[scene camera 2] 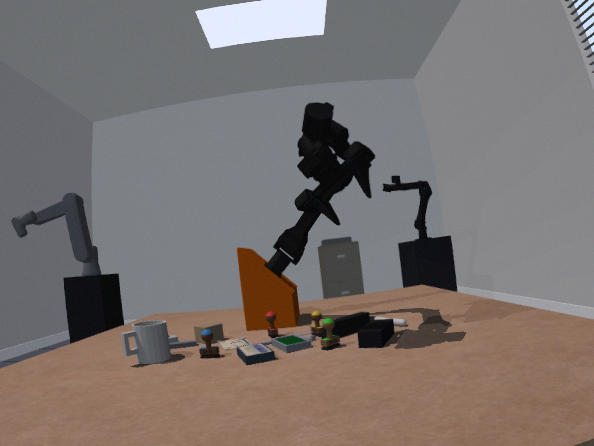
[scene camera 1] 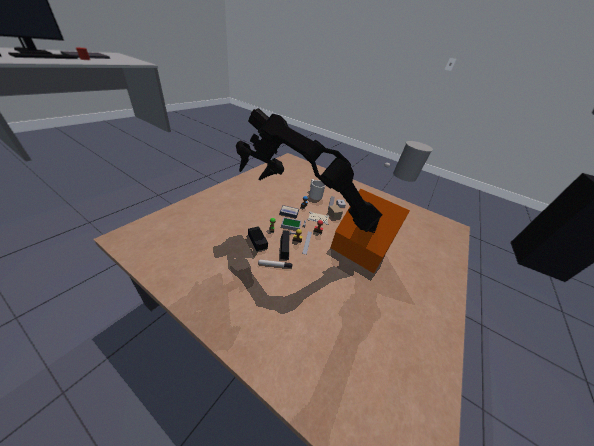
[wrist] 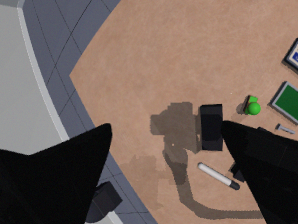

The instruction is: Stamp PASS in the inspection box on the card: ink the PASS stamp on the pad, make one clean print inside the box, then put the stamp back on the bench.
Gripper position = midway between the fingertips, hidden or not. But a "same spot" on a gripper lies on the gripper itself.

My gripper shows in scene camera 2, in scene camera 1 and in the wrist view [168, 128]. The same spot on my gripper: [scene camera 1: 270, 170] is [scene camera 2: 328, 202].
